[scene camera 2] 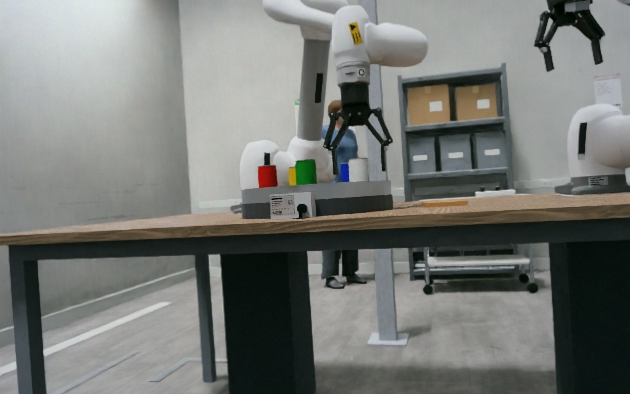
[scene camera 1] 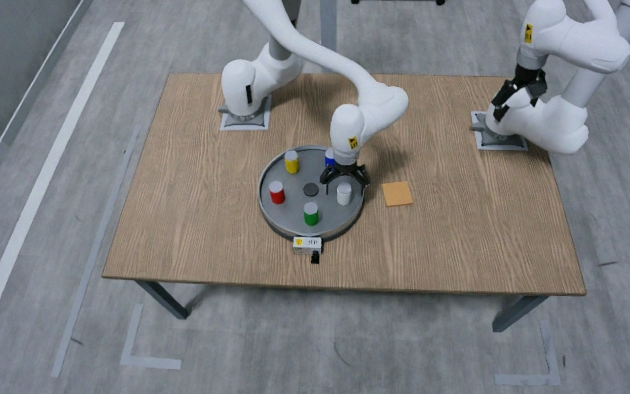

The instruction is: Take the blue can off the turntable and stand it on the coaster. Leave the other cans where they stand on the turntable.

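Frame: origin at the left arm's base, x ahead, y left, z up, level; millimetres.
Where they show: left gripper, fingertip midpoint: (scene camera 2: 575,67) (scene camera 1: 514,111); right gripper, fingertip midpoint: (scene camera 2: 359,173) (scene camera 1: 344,192); left arm's base, origin of the base link: (scene camera 2: 598,193) (scene camera 1: 498,130); right arm's base, origin of the base link: (scene camera 1: 246,111).
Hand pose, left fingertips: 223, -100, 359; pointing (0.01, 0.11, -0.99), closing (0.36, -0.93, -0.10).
Things, the pixels of their top centre, and the offset from my left fingertips, as dx, dy, dz. "spot": a spot on its surface instead. Level surfaces: height alone.
- blue can, middle of its top: (scene camera 2: 349,162) (scene camera 1: 331,153) +41, -644, -218
- white can, middle of its top: (scene camera 2: 358,158) (scene camera 1: 344,187) +200, -590, -218
- green can, middle of its top: (scene camera 2: 305,160) (scene camera 1: 310,208) +292, -710, -218
- red can, middle of its top: (scene camera 2: 266,165) (scene camera 1: 275,186) +204, -846, -218
- yellow can, middle of its top: (scene camera 2: 297,166) (scene camera 1: 291,155) +57, -802, -218
- orange coaster, middle of its top: (scene camera 2: 443,201) (scene camera 1: 397,193) +136, -376, -347
- small labelled box, surface spot: (scene camera 2: 284,206) spot: +409, -735, -331
- dark centre knob, middle of its top: (scene camera 1: 310,188) +158, -721, -298
- table, its level: dz -359
The blue can (scene camera 1: 330,158) (scene camera 2: 344,172) stands on the turntable (scene camera 1: 290,215) (scene camera 2: 350,189), partly hidden by my right arm in scene camera 1 and by the white can in scene camera 2. The white can (scene camera 1: 343,195) (scene camera 2: 358,170), green can (scene camera 1: 311,215) (scene camera 2: 306,172), red can (scene camera 1: 277,193) (scene camera 2: 267,176) and yellow can (scene camera 1: 292,163) (scene camera 2: 292,176) also stand there. The orange coaster (scene camera 1: 397,194) (scene camera 2: 444,203) lies bare, right of the turntable. My right gripper (scene camera 1: 346,189) (scene camera 2: 359,169) is open and empty, fingers low around the white can's position. My left gripper (scene camera 1: 501,107) (scene camera 2: 574,63) is open and empty, high at the right.
A small labelled box (scene camera 1: 307,244) (scene camera 2: 284,206) sits at the turntable's front edge. The turntable has a raised rim and a dark centre knob (scene camera 1: 311,189). Both arm bases stand toward the back of the table (scene camera 1: 200,200). A shelf unit (scene camera 2: 505,115) stands behind.
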